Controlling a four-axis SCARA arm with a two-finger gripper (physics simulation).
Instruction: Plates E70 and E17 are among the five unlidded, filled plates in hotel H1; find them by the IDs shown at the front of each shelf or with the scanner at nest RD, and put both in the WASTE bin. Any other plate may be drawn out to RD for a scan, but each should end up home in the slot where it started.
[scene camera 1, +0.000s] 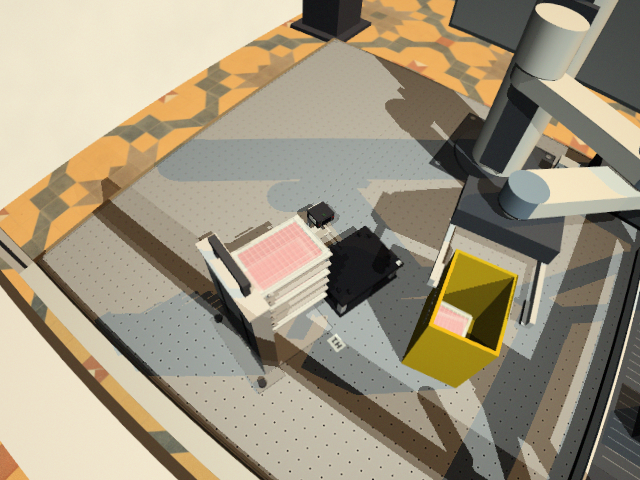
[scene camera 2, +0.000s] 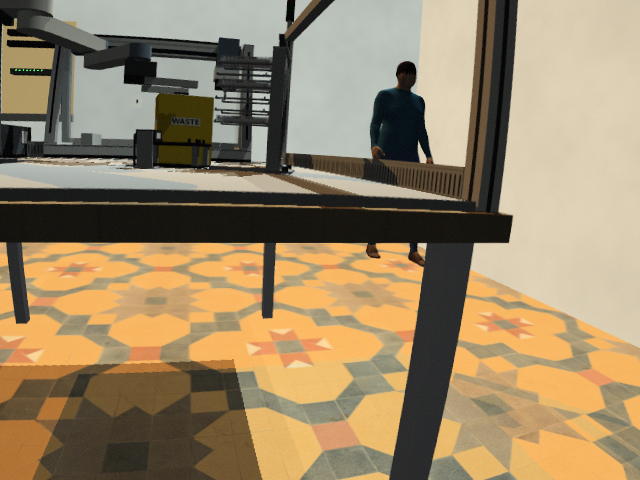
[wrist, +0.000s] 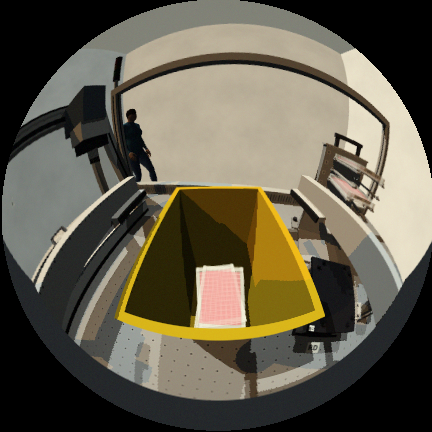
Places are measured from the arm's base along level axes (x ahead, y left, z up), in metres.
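Pixels of known places: gripper, fingertip midpoint: (scene camera 1: 479, 304) (scene camera 2: 192, 88) (wrist: 217, 180); arm's base, origin of the base link: (scene camera 1: 494, 162).
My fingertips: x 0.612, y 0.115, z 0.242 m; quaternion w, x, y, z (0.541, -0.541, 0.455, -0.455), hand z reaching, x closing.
For each thing: its top centre in the pictures, then the offset to it from my fingertips. "*": a spot on its surface instead.
- yellow WASTE bin, middle of its top: (wrist: 218, 225) (scene camera 1: 476, 299) (scene camera 2: 184, 97) 0.025 m back, 0.005 m right, 0.029 m down
- pink filled top plate, middle of its top: (scene camera 1: 279, 252) (scene camera 2: 248, 60) (wrist: 358, 163) 0.132 m ahead, 0.287 m right, 0.039 m up
- black nest RD, middle of its top: (scene camera 1: 355, 260) (wrist: 338, 290) (scene camera 2: 174, 138) 0.037 m back, 0.237 m right, 0.159 m down
- small black scanner, middle of its top: (scene camera 1: 320, 210) (scene camera 2: 148, 129) 0.087 m back, 0.364 m right, 0.146 m down
- H1 label, surface spot: (scene camera 1: 336, 342) * 0.105 m ahead, 0.177 m right, 0.229 m down
- RD label, surface spot: (wrist: 313, 347) * 0.140 m back, 0.210 m right, 0.229 m down
My gripper (scene camera 1: 480, 301) (scene camera 2: 168, 88) (wrist: 217, 180) is open above the yellow WASTE bin (scene camera 1: 447, 364) (scene camera 2: 180, 108) (wrist: 220, 334), with no plate between its fingers. Filled pink plates (scene camera 1: 452, 320) (wrist: 220, 297) lie at the bottom of the bin; in the wrist view two outlines overlap, slightly turned against each other. Hotel H1 (scene camera 1: 255, 310) (scene camera 2: 277, 108) (wrist: 325, 162) holds a stack of plates, with a pink filled top plate (scene camera 1: 281, 253). Its shelf IDs cannot be read. The black nest RD (scene camera 1: 364, 268) (wrist: 332, 295) stands between hotel and bin and bears no plate.
The small black scanner (scene camera 1: 320, 213) stands behind RD, near the hotel. An H1 label (scene camera 1: 336, 342) and an RD label (wrist: 313, 347) lie on the perforated table. The arm's column (scene camera 1: 511, 129) stands behind the bin. A person (scene camera 2: 400, 121) (wrist: 134, 140) stands beyond the table.
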